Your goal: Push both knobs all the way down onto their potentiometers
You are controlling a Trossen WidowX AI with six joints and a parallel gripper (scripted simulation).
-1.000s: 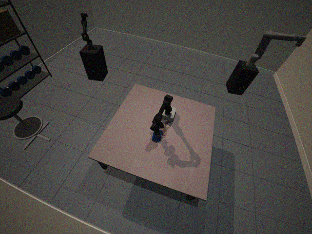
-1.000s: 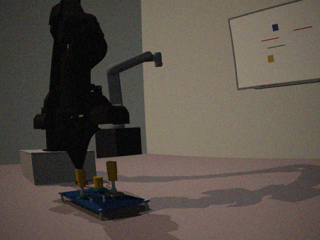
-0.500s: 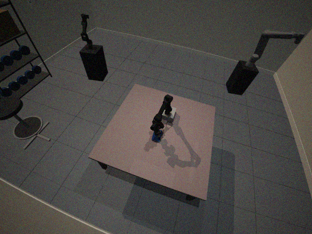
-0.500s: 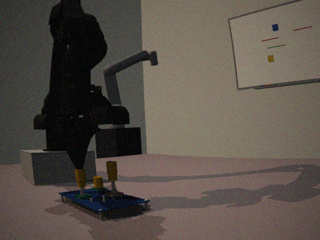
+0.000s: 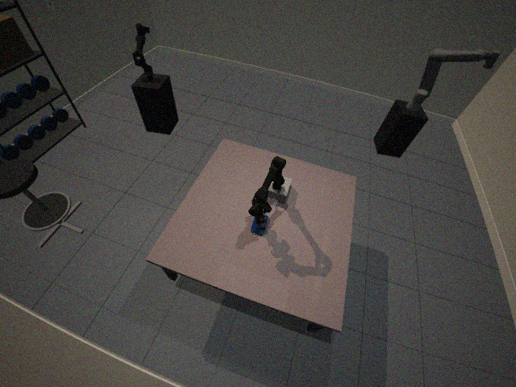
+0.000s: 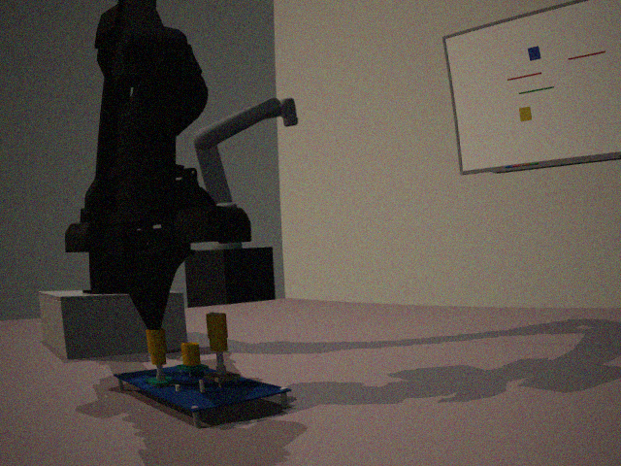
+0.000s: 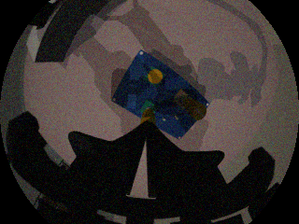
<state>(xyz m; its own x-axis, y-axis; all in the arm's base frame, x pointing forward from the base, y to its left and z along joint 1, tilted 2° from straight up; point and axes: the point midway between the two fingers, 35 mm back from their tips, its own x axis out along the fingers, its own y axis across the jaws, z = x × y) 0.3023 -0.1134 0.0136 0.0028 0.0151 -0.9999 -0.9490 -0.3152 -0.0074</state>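
My gripper tip is now 4 cm to the right of the knob and 4 cm short of it. The rest, counted from my gripper tip: green potentiometer: 3 cm below.
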